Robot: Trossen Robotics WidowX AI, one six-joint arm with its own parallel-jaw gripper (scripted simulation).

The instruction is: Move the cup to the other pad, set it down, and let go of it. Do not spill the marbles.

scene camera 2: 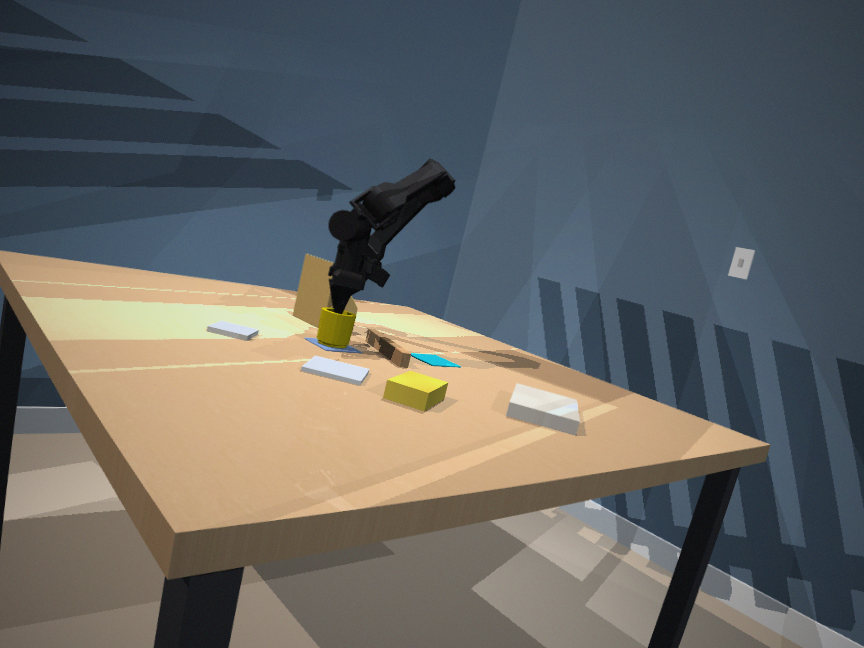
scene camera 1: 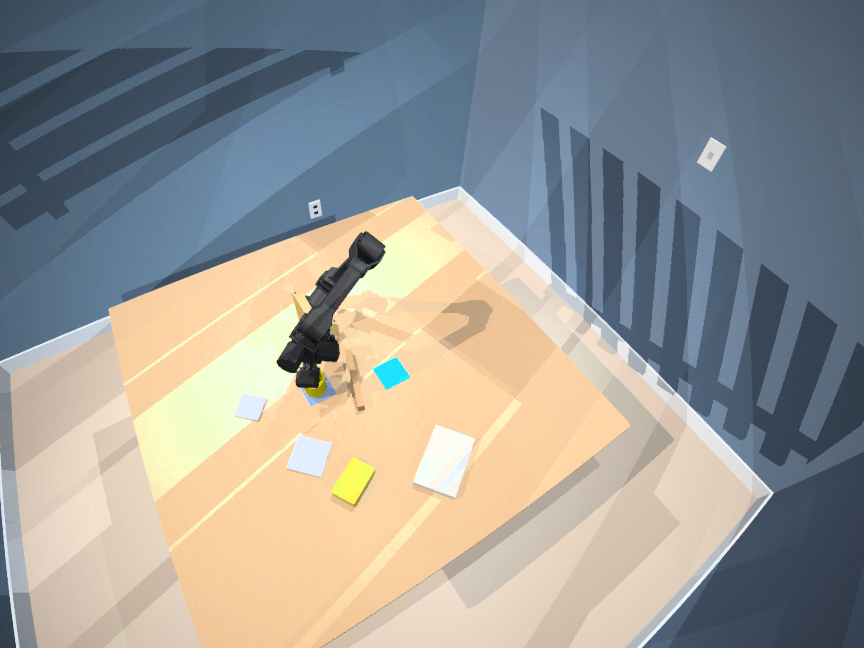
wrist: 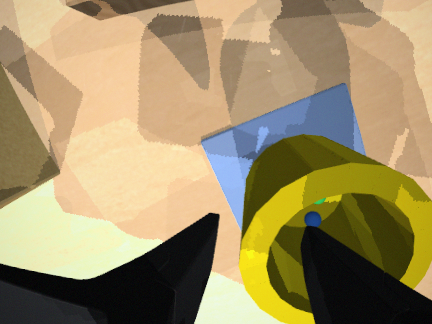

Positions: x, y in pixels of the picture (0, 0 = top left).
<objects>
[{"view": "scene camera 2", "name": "my gripper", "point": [336, 316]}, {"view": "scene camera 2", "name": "yellow cup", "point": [334, 330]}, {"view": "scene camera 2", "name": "wooden bar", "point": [398, 355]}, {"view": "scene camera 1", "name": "my gripper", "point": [314, 372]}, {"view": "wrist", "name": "my gripper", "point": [260, 230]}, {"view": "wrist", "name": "yellow cup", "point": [372, 208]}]
</objects>
